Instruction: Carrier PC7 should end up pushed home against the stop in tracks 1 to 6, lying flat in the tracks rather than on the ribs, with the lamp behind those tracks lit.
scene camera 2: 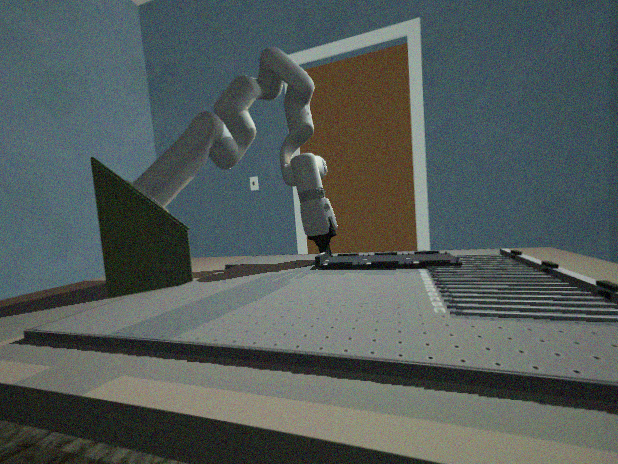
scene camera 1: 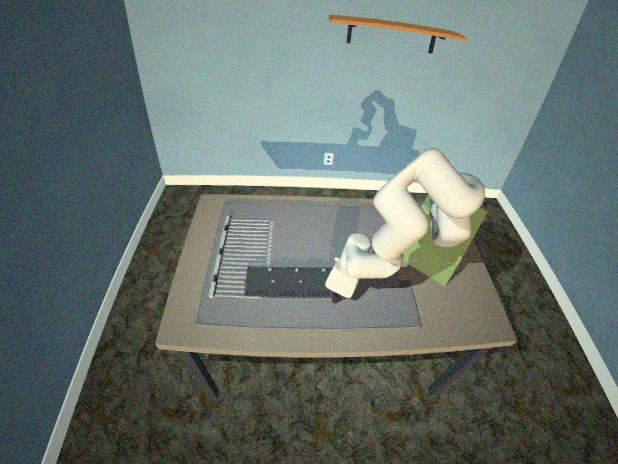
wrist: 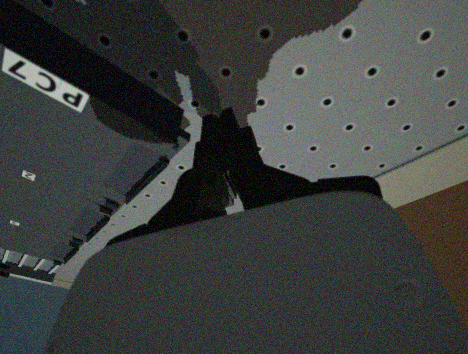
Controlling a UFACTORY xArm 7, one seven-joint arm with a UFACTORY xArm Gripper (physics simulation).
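Pixels of known places: gripper, fingertip midpoint: [scene camera 1: 334,300] [wrist: 226,133]; arm's base, link origin: [scene camera 2: 145,199].
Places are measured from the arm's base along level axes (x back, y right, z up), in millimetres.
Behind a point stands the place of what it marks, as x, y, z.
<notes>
Carrier PC7 [scene camera 1: 286,289] @(-521, -354, -198) [scene camera 2: 387,260] @(-541, -304, -199) [wrist: 60,200] @(-494, -333, -198) is a long dark plate. Its leading end lies over the open-end part of the front tracks, with bare ribs [scene camera 1: 231,285] @(-722, -403, -209) between it and the stop [scene camera 1: 218,260] @(-817, -324, -193). Whether it sits in the tracks or on the ribs, and exactly in which tracks, I cannot tell. The lamps [scene camera 1: 216,278] @(-786, -402, -199) [scene camera 2: 550,264] @(-832, -268, -188) along the stop look dark. My gripper [scene camera 2: 326,251] @(-343, -338, -203) [wrist: 226,133] @(-343, -338, -203) is shut and empty, low at the carrier's trailing end, near a corner in the wrist view. Whether the fingertips touch it is unclear; scene camera 1 hides them behind the hand.
The ribbed track bed [scene camera 2: 530,300] @(-799, -121, -210) stands at the left of a perforated grey board [scene camera 1: 300,314] @(-441, -431, -209) [scene camera 2: 325,320] @(-593, 57, -209) on the table [scene camera 1: 465,310] @(170, -215, -222). The green arm mount [scene camera 1: 445,272] @(52, -111, -150) [scene camera 2: 145,250] @(-107, 57, -127) stands at the other end. The arm's shadow falls across the board.
</notes>
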